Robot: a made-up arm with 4 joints.
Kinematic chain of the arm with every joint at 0, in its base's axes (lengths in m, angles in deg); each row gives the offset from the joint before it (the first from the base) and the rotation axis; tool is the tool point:
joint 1: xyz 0 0 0.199 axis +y
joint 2: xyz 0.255 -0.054 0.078 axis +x
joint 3: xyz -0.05 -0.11 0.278 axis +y
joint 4: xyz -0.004 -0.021 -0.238 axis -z
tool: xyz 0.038 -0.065 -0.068
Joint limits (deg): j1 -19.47..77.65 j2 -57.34..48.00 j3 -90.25..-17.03 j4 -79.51..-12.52
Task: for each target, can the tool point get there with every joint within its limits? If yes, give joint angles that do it. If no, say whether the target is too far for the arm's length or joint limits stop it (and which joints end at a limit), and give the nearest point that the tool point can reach.
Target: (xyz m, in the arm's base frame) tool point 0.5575 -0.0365 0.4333
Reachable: yes | joints 9.34 -33.65 -64.99 -67.77
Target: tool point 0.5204 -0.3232 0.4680
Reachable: yes | joints 0.67 32.84 -83.18 -68.64
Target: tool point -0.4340 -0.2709 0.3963
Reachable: no: joint limits stop it (at a limit: joint 1, joint 3, joint 4) | nearest point 0.2472 -0.1753 0.5190 | short by 0.699 m
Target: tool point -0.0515 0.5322 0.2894
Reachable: no: joint limits stop it (at a limit: joint 1, joint 2, joint 3, joint 4) | nearest point 0.3636 0.1805 0.7026 | short by 0.683 m
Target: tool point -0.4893 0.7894 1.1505
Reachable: no: too far | nearest point 0.3510 0.1588 0.7384 | short by 1.128 m
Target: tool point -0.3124 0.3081 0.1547
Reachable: no: joint limits stop it (at a limit: joint 1, joint 2, joint 3, joint 4) | nearest point 0.0132 -0.1780 -0.1459 | short by 0.658 m
